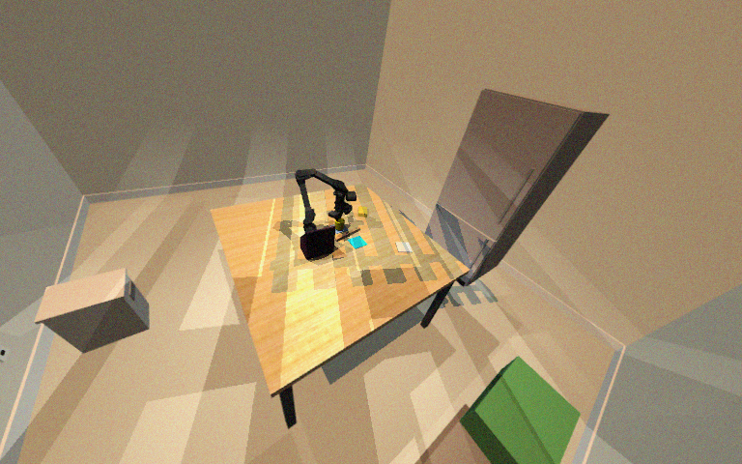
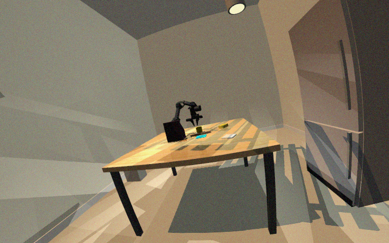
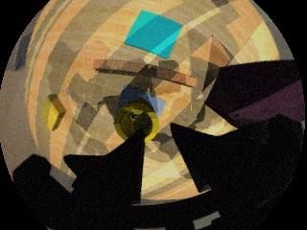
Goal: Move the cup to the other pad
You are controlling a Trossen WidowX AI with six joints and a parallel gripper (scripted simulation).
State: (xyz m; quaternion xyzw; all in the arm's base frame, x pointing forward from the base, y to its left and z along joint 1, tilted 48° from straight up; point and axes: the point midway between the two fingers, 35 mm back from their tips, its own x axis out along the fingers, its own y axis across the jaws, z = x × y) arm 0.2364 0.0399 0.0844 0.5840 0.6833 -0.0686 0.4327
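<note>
Right now my gripper tip is 2 cm short of the olive-yellow cup, 2 cm to the right of it and 6 cm above it. Round my gripper tip: light blue pad: 3 cm ahead, 2 cm to the left, 10 cm below; teal pad: 7 cm ahead, 17 cm to the right, 10 cm below; yellow block: 30 cm ahead, 12 cm to the left, 8 cm below.
</note>
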